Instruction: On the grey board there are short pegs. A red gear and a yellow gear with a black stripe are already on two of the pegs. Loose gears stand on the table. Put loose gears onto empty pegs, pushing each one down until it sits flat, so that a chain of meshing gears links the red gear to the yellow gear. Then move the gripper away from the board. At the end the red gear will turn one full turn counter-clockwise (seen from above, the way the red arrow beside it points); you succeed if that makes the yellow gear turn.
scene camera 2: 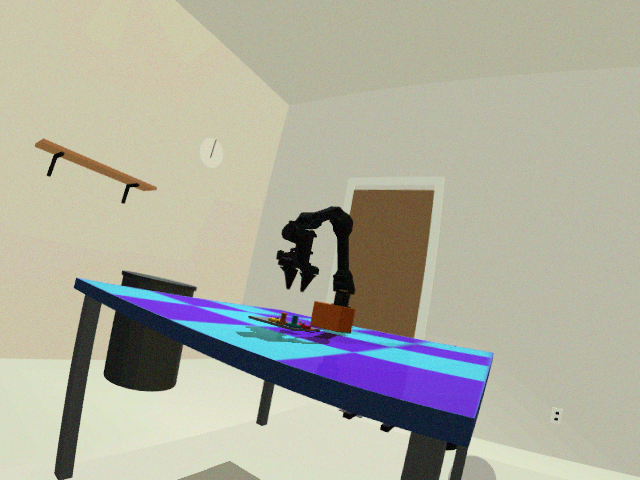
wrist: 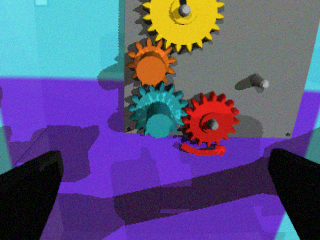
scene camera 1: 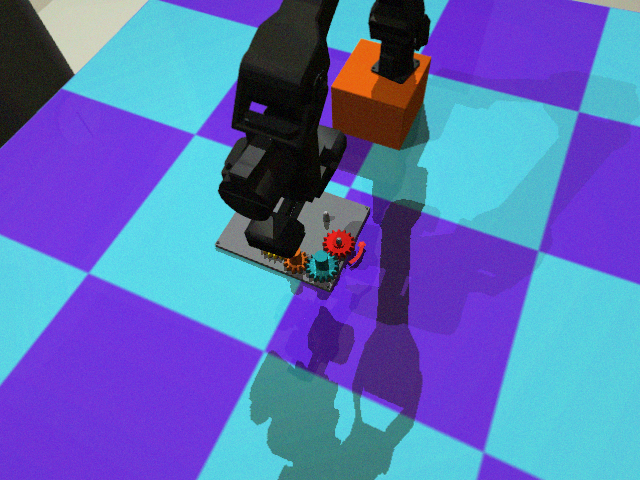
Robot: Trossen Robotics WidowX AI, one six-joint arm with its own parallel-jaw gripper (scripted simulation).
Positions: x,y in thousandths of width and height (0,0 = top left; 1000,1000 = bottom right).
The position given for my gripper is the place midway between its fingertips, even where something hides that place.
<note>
My gripper (scene camera 1: 476,464) is open, holding nothing. Also in view: a small orange gear (wrist: 473,260) and a teal gear (wrist: 495,465).
My gripper shows as well in scene camera 2 (scene camera 2: 462,605) and in the wrist view (wrist: 523,669).
</note>
